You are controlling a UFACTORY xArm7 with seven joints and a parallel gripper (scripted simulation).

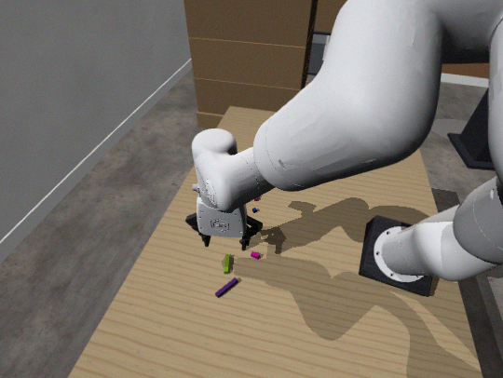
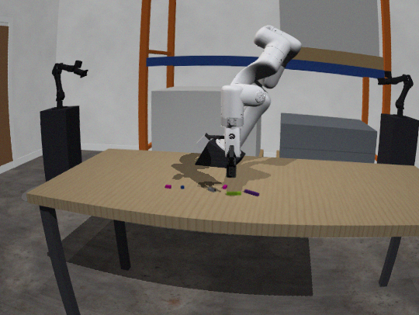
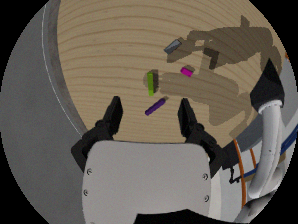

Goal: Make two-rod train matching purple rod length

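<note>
The lime rod is 80 mm below my hand and 10 mm to the left of it. Also, from my hand: grey rod: 80 mm below, 70 mm to the right, 30 mm behind; then blue rod: 170 mm to the right, 80 mm below, 50 mm behind; then purple rod: 80 mm below, 70 mm to the left, 10 mm behind.
</note>
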